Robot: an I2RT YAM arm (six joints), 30 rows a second.
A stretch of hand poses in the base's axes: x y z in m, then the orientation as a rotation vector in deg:
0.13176 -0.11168 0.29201 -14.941 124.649 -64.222
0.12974 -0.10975 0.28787 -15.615 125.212 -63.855
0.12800 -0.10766 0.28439 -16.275 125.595 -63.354
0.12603 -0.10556 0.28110 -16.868 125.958 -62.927
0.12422 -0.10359 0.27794 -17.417 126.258 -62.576
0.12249 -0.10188 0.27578 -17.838 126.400 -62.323
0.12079 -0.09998 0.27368 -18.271 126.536 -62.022
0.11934 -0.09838 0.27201 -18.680 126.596 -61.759
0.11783 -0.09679 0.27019 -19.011 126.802 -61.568
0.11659 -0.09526 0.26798 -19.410 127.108 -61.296
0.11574 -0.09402 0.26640 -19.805 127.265 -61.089
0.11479 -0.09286 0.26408 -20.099 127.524 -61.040
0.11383 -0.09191 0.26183 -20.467 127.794 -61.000
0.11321 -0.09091 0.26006 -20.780 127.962 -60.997
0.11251 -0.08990 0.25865 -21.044 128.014 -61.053
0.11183 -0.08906 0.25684 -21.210 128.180 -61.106
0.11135 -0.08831 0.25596 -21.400 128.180 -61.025
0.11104 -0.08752 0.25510 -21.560 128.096 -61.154
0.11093 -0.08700 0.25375 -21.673 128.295 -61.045
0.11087 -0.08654 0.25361 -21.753 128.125 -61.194
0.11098 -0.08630 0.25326 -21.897 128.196 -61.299
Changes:
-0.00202 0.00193 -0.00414 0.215 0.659 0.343
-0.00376 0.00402 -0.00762 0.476 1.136 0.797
-0.00573 0.00612 -0.01091 0.699 1.587 1.187
-0.00754 0.00809 -0.01407 0.867 1.987 1.541
-0.00927 0.00980 -0.01623 0.961 2.224 1.839
-0.01097 0.01170 -0.01833 1.083 2.453 2.165
-0.01242 0.01330 -0.02000 1.167 2.617 2.490
-0.01393 0.01489 -0.02182 1.259 2.887 2.683
-0.01517 0.01642 -0.02403 1.413 3.252 2.908
-0.01602 0.01766 -0.02561 1.486 3.506 3.162
-0.01697 0.01882 -0.02793 1.506 3.835 3.252
-0.01793 0.01977 -0.03018 1.502 4.207 3.376
-0.01855 0.02077 -0.03195 1.463 4.478 3.493
-0.01925 0.02178 -0.03336 1.368 4.644 3.603
-0.01993 0.02262 -0.03517 1.330 4.863 3.612
-0.02041 0.02337 -0.03605 1.334 4.927 3.755
-0.02072 0.02416 -0.03691 1.184 4.951 3.828
-0.02083 0.02468 -0.03826 1.276 5.143 3.859
-0.02089 0.02514 -0.03840 1.113 5.065 3.912
-0.02078 0.02538 -0.03875 1.022 5.206 3.924

